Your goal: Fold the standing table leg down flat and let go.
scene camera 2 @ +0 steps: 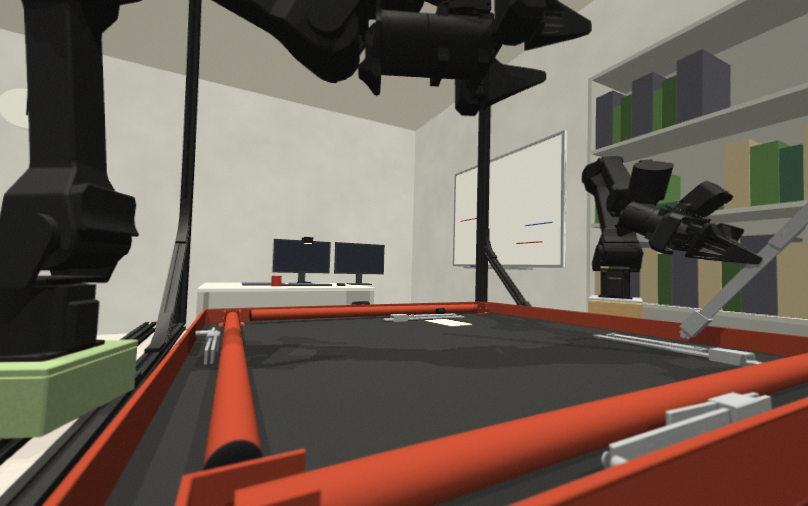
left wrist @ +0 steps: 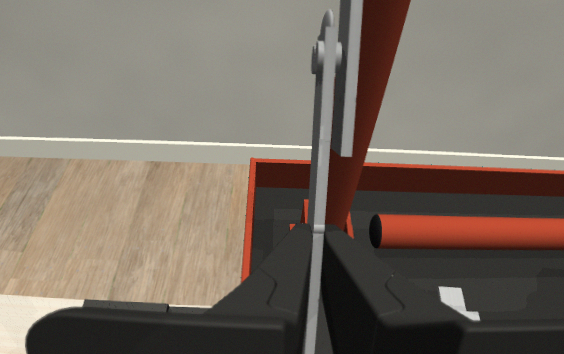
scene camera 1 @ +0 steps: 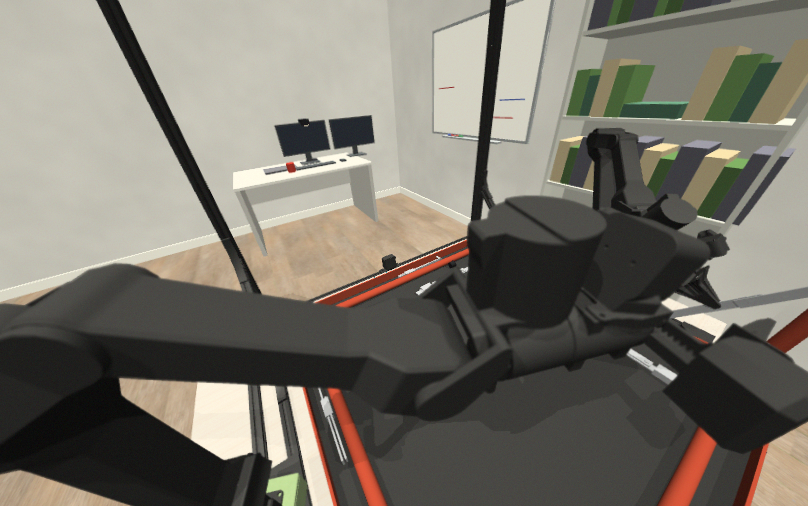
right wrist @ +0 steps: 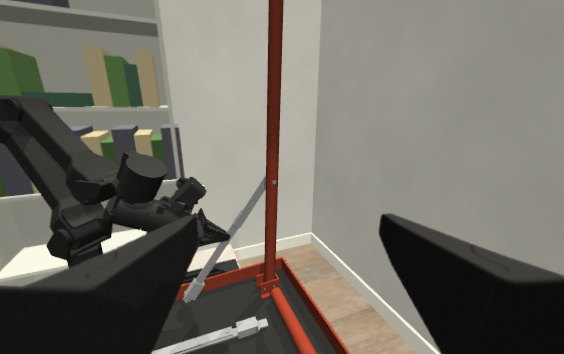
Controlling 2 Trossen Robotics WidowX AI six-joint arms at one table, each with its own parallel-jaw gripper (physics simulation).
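Frame: origin at the left arm's base, x left, y back, z up, level; metres.
Seen in the pictures: left gripper, between the fingertips: (scene camera 2: 761,261) (left wrist: 314,237) (scene camera 1: 718,307) (right wrist: 229,236); right gripper, between the fingertips: (scene camera 2: 565,55) (scene camera 1: 704,288) (right wrist: 289,224); left arm's base, origin of its link: (scene camera 2: 615,297); right arm's base, origin of its link: (scene camera 2: 38,352).
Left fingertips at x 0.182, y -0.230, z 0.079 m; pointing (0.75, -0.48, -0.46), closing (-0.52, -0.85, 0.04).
Pixels of each thing's top centre, then the offset from my left fingertips to it. "spot": a spot on its surface instead.
- grey folding brace, a spot on its surface: (left wrist: 321,125) (scene camera 1: 740,297) spot: dx +0.012, dy -0.005, dz +0.034 m
- red-rimmed dark underside, a spot on its surface: (scene camera 2: 369,381) spot: dx -0.370, dy -0.433, dz -0.136 m
- grey brace, a spot on its surface: (scene camera 2: 730,356) (right wrist: 250,330) spot: dx -0.053, dy -0.106, dz -0.123 m
The standing red leg (left wrist: 377,65) (right wrist: 274,125) rises upright from its bracket at the frame's corner. A grey folding brace (scene camera 1: 733,302) (scene camera 2: 730,293) (left wrist: 321,125) (right wrist: 212,260) slants from the frame up to the leg and looks nearly straight. My left gripper (scene camera 1: 719,305) (scene camera 2: 759,260) (left wrist: 314,237) (right wrist: 229,236) is shut on this brace, with its fingertips just below the brace's middle joint in the right wrist view. My right gripper (scene camera 2: 566,51) (right wrist: 289,224) is open and empty, high above the table. In scene camera 1 its arm hides much of the table.
Folded red legs (scene camera 2: 232,381) (left wrist: 465,231) lie inside the red-rimmed dark underside (scene camera 2: 369,381). Another grey brace (scene camera 2: 730,356) (right wrist: 247,327) lies flat near the slanted one. Black posts (scene camera 1: 488,107) (scene camera 2: 483,208) stand at the far side. A bookshelf (scene camera 2: 697,208) is behind the left arm.
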